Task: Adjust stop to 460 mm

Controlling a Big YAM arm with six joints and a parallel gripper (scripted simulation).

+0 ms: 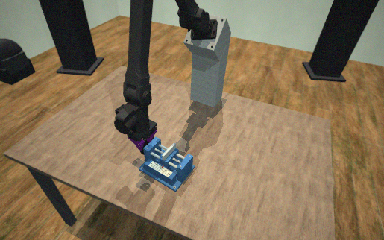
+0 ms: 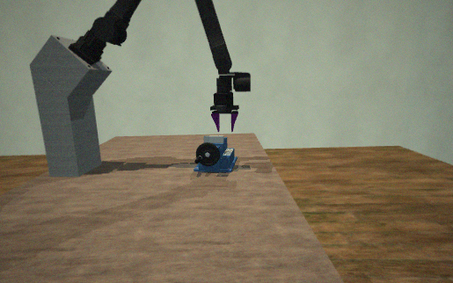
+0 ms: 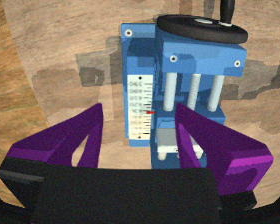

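Now: hand 12 cm past the dark handle, 3 cm to the left of it and 10 cm above it. The rest, counted from my hand: black handwheel: 11 cm behind, 2 cm to the right, 10 cm below; then stop fixture: 1 cm behind, 9 cm to the left, 7 cm below.
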